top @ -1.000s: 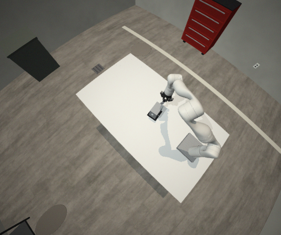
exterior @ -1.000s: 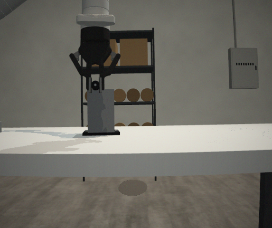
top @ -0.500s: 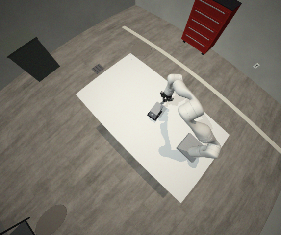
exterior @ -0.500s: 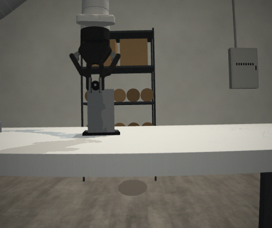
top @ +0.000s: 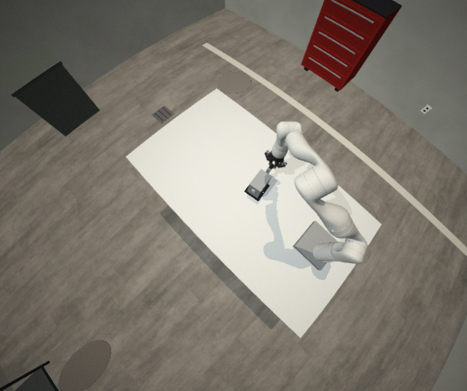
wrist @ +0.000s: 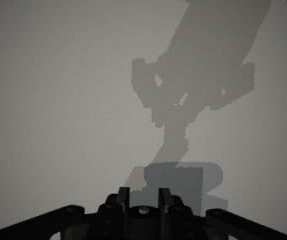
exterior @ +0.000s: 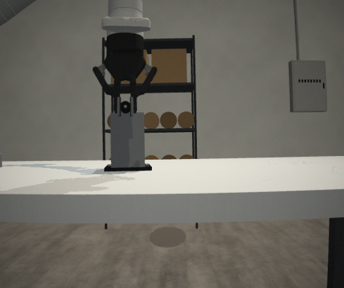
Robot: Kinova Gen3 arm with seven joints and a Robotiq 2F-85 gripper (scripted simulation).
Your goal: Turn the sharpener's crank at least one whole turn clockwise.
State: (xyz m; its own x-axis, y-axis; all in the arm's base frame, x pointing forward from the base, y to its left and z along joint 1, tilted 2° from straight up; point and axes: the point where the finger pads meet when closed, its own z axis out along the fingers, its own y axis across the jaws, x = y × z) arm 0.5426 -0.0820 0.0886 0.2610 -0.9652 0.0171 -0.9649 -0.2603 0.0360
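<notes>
Right now the knob is 20 mm to the left of my hand.
</notes>
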